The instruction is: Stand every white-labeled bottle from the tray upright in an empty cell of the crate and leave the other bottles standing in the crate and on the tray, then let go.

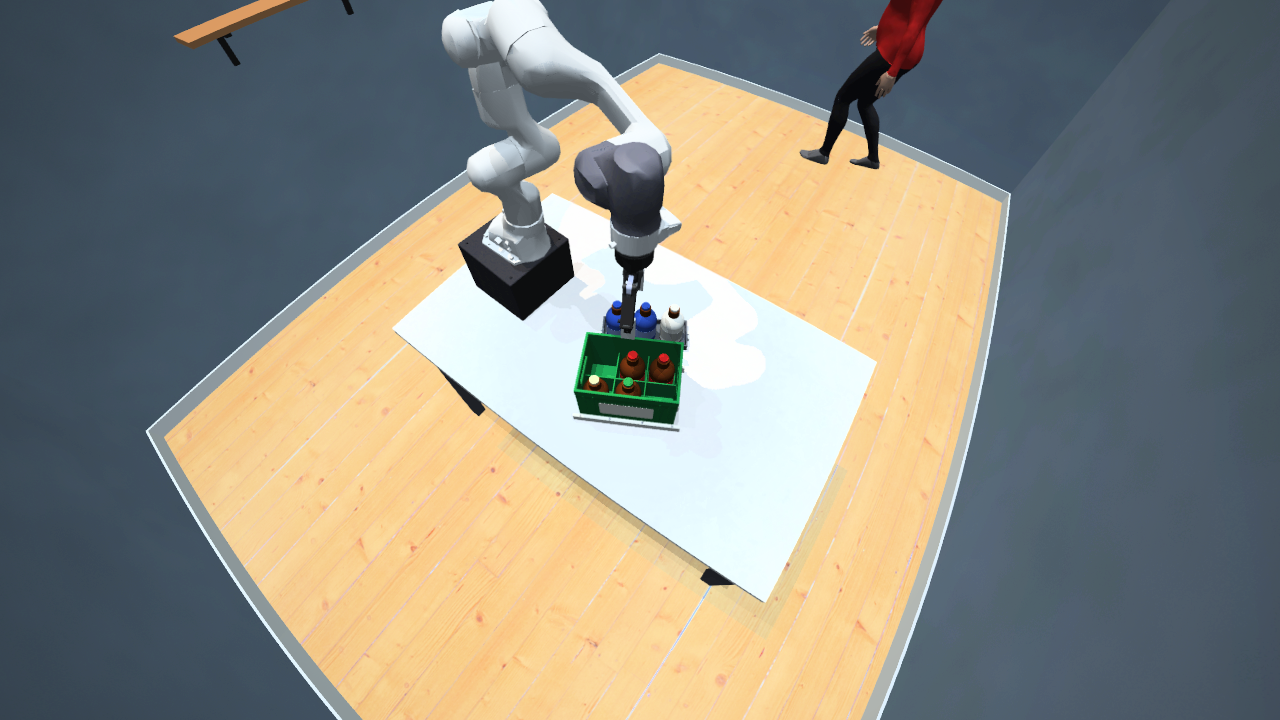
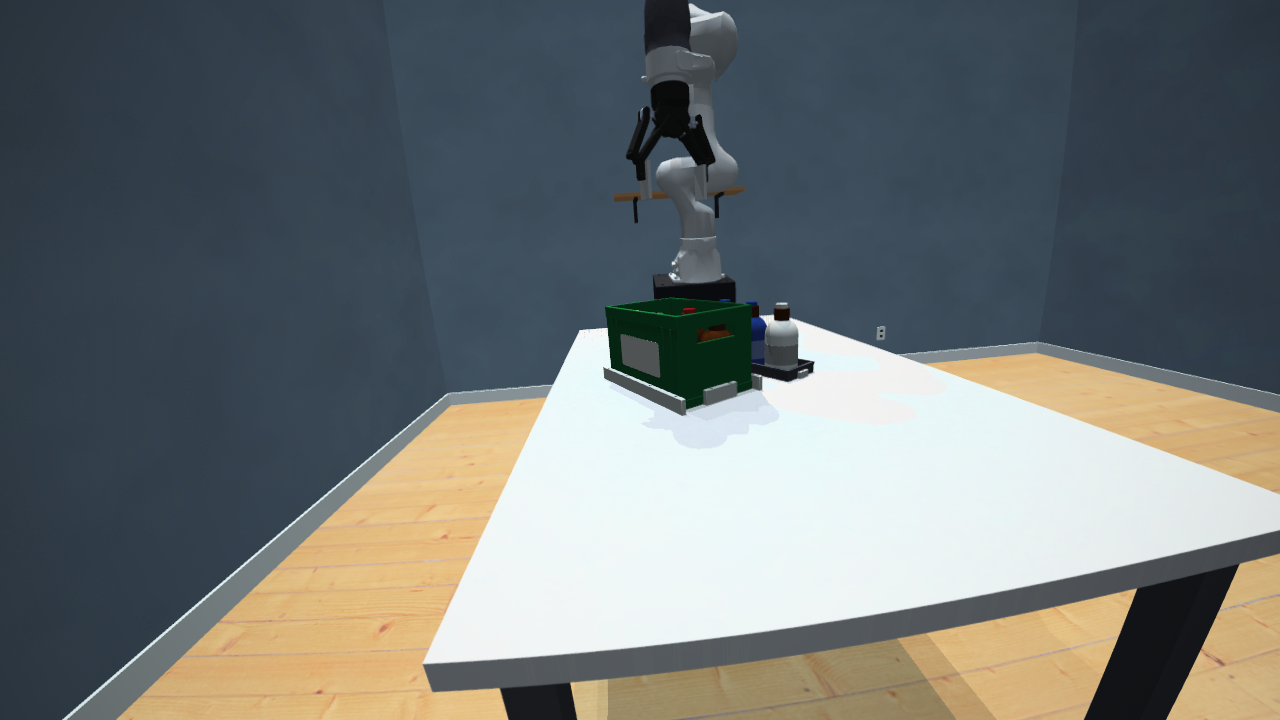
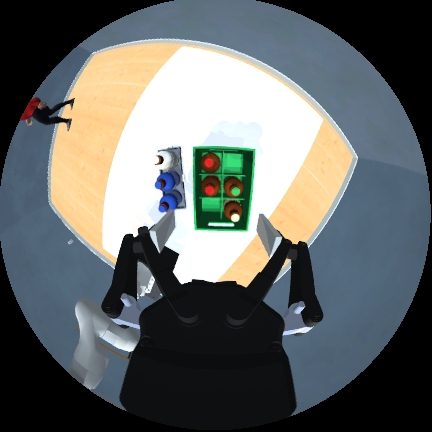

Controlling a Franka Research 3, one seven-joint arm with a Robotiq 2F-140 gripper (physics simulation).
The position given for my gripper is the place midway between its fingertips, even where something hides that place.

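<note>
My gripper (image 2: 674, 200) is visible to me, and with it I see a white-labeled bottle (image 2: 781, 335) as well as a blue bottle (image 2: 758, 326). The white-labeled bottle (image 1: 672, 321) appears again together with my gripper (image 1: 632, 312). Then there is my gripper (image 3: 215, 220) once more.
</note>
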